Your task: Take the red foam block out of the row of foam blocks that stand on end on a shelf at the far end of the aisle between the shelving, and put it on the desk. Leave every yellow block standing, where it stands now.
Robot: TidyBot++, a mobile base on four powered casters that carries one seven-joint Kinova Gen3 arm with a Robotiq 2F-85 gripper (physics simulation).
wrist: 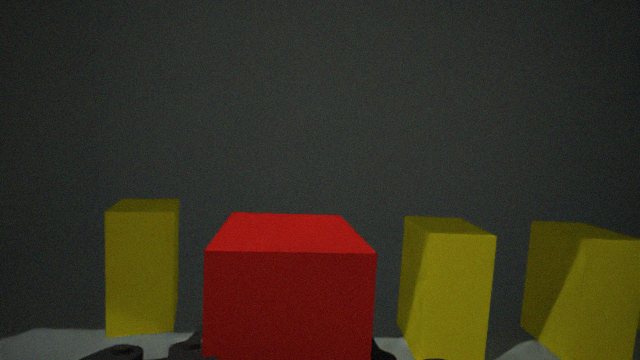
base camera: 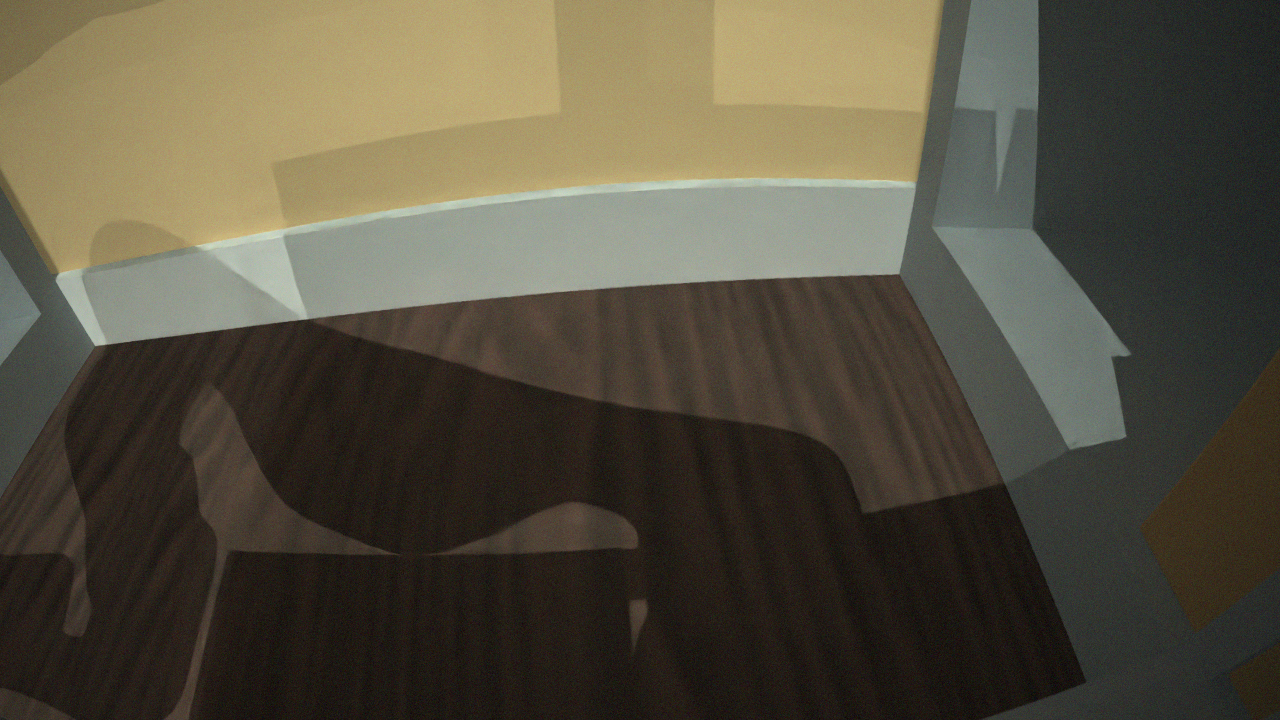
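Places are measured from the arm's base along level axes (x ahead, y up, z right), in centimetres.
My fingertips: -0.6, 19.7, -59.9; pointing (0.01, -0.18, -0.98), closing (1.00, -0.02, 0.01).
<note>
For each thing: its top centre in the pictures, then the offset to it from my fingertips, as dx, dy, dz. Level surfaces: height alone.
- red foam block at its top centre: (wrist: pixel 289 226) +0.0, +5.6, +2.8
- second yellow block at its top centre: (wrist: pixel 446 224) +11.2, +3.1, -10.9
- third yellow block at its top centre: (wrist: pixel 584 230) +21.8, +3.1, -10.7
- pale shelf surface at its surface level: dy -5.9
- dark wood floor at its surface level: dy -59.3
The red foam block (wrist: pixel 290 300) is upright at the lower middle of the wrist view, nearer to the camera than the yellow blocks. My gripper (wrist: pixel 285 341) is shut on it; dark finger parts show at both sides of its lower end, and its bottom is out of view. One yellow block (wrist: pixel 141 272) stands behind it to the left. A second yellow block (wrist: pixel 445 290) and a third yellow block (wrist: pixel 590 295) stand upright to the right. Gaps show between the red block and its neighbours. The desk does not show in either view.
The pale shelf surface (wrist: pixel 55 340) shows low in the wrist view. In the base view, a dark wood floor (base camera: pixel 716 358) with shadows meets a white skirting board (base camera: pixel 581 237) and a tan wall (base camera: pixel 402 89). Grey shelving (base camera: pixel 966 394) borders the floor at the right.
</note>
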